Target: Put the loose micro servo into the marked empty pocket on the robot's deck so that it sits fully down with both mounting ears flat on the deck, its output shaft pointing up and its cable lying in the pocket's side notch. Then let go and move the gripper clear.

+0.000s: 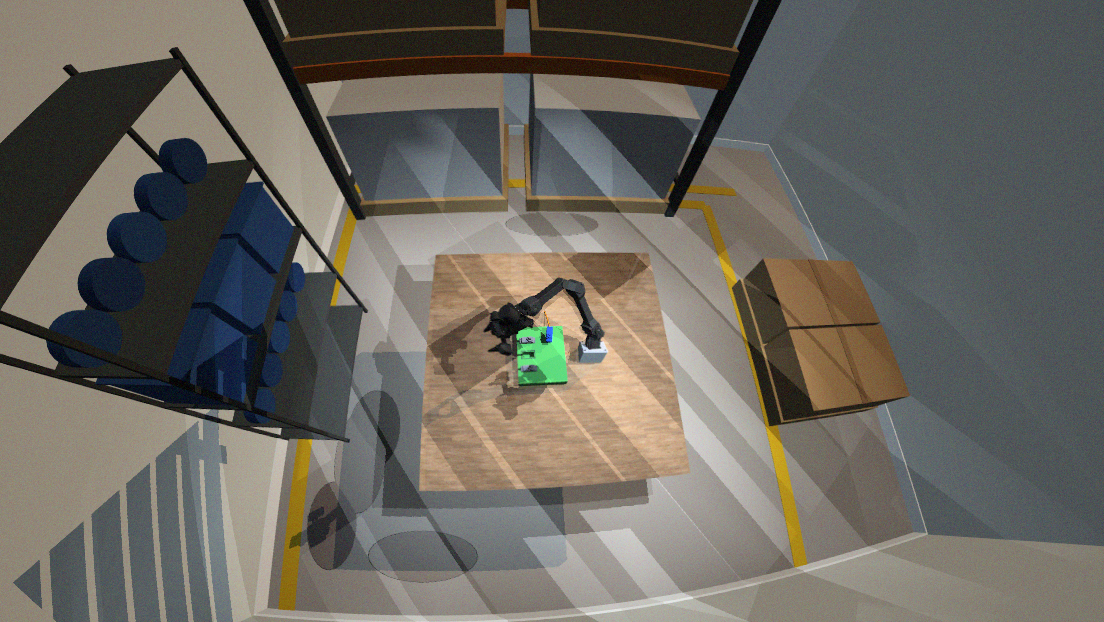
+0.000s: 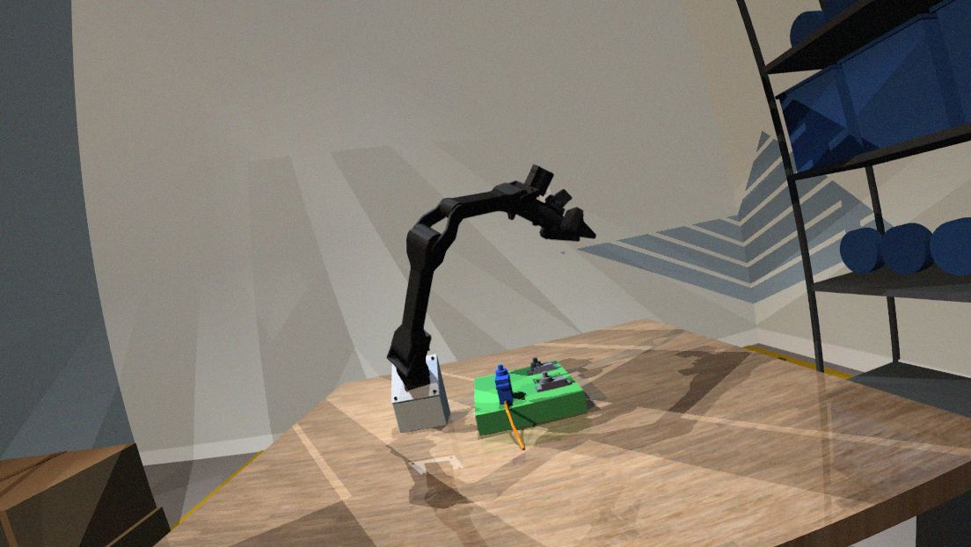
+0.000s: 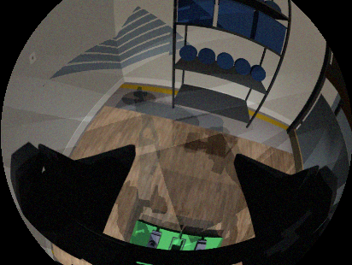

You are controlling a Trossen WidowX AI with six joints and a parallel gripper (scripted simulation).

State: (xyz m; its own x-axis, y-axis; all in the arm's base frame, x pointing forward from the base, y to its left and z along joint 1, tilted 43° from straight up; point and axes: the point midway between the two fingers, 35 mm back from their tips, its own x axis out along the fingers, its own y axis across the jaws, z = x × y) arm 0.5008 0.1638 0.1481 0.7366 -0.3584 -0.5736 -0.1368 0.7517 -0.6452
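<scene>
My gripper tip is 350 mm above the green deck, 290 mm past it and 30 mm to the left of it.
</scene>
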